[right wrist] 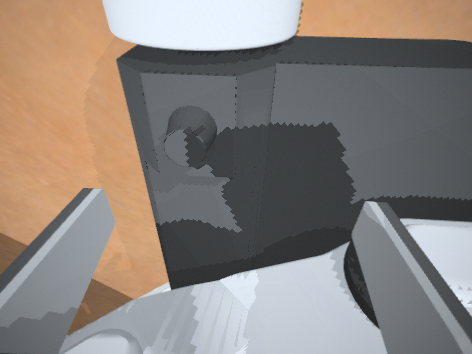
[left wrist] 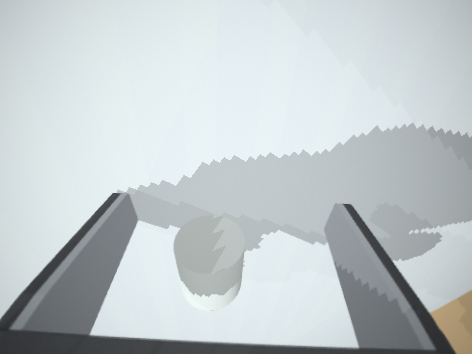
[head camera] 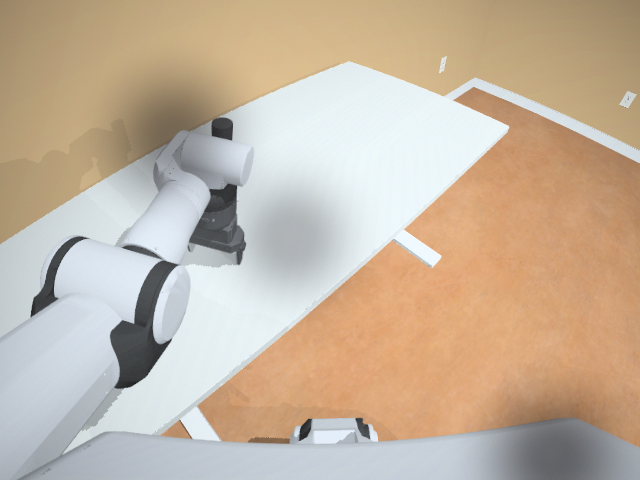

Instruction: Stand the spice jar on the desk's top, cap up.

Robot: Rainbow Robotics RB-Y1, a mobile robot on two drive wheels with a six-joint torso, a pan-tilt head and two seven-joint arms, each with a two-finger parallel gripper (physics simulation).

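Places are measured from the robot's base along level axes (x back, y right, z up), in millimetres.
Pixels of known places: left gripper, between the fingertips: (left wrist: 231, 211) (head camera: 215, 255); right gripper, between the fingertips: (right wrist: 233, 211).
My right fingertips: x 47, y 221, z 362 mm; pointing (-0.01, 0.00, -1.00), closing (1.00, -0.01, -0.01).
Ahead of a thing's pixels: the offset from my right fingertips to its top centre. "*": to the spot under its first point. Level surfaces: height alone.
The spice jar {dx -529, dy -445, dz +395 mm} (left wrist: 210, 262) is a short white cylinder on the white desk {dz +359 mm} (left wrist: 150, 100) (head camera: 372, 134). Its plain round end faces up towards the left wrist camera, and a tiny trace of red shows at its lower end, so its cap side is down. My left gripper (head camera: 215, 256) (left wrist: 231, 211) is open above the desk, pointing down. The jar shows between its two fingers in the left wrist view, a little nearer the left-hand finger, and is not gripped. The jar does not show in the head view. My right gripper (right wrist: 233, 211) is open and empty.
In the right wrist view, the robot's dark base (right wrist: 310, 95) and white body parts {* dx +49, dy -169, dz -71 mm} (right wrist: 285, 285) lie below the fingers, with orange floor {dz -361 mm} (right wrist: 50, 100) beside them. In the head view, the desk's long front edge borders the floor (head camera: 491, 284), and a wall (head camera: 155, 41) runs behind it.
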